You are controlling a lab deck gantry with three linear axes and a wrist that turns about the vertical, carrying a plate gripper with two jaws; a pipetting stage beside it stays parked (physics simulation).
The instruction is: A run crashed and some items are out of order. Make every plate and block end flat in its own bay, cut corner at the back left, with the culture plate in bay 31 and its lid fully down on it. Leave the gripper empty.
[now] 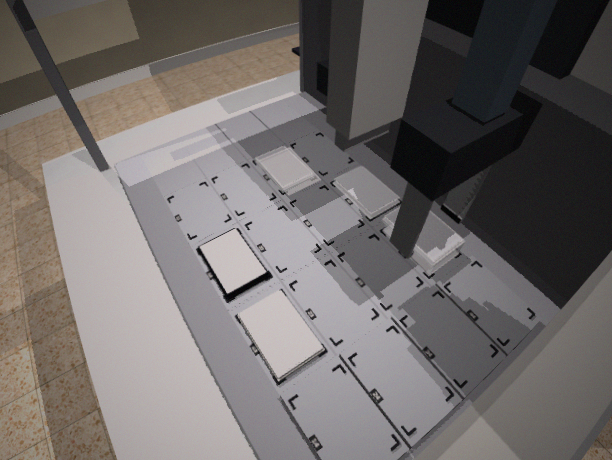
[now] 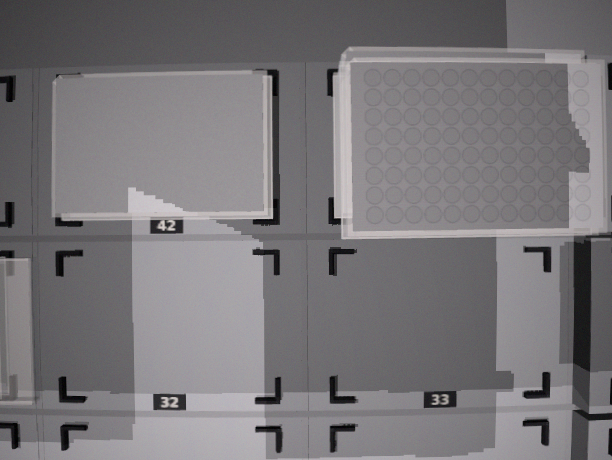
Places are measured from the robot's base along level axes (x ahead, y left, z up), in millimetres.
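Pixels of known places: gripper, fingertip midpoint: (image 1: 427, 231); robot's base, link origin: (image 1: 169, 199).
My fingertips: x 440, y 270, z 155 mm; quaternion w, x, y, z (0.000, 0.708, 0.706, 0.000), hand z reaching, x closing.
Observation:
Ahead of a thing's pixels: the offset from my fingertips to its top centre. "*": to the spot under its first point.
A pale clear piece @[dx -352, dy -13, dz -132 mm] (image 1: 286, 167) (image 2: 19, 330) sits at bay 31; an edge strip extends right past the bay's corner marks, and I cannot tell plate from lid there. A clear, smooth-topped plate @[dx -212, dy +94, dz -140 mm] (image 1: 369, 190) (image 2: 160, 145) lies flat in bay 42. A clear well plate @[dx -48, dy +83, dz -99 mm] (image 1: 437, 240) (image 2: 470, 145) is at bay 43, with another edge showing beneath it. A black-rimmed white item @[dx -212, dy -227, dz -140 mm] (image 1: 233, 261) lies in bay 12 and a white plate @[dx -48, dy -227, dz -140 mm] (image 1: 281, 334) in bay 13. My gripper (image 1: 427, 236) is open, its jaws wide apart around the line of sight to bay 43.
The parked pipetting stage (image 1: 380, 65) stands at the back of the deck. A thin dark post (image 1: 65, 95) rises at the left deck edge. Label plates for bay 32 @[* dx -212, dy -59, dz -155 mm] (image 2: 169, 402) and bay 33 @[* dx -48, dy -59, dz -154 mm] (image 2: 440, 399) show in front of the back row.

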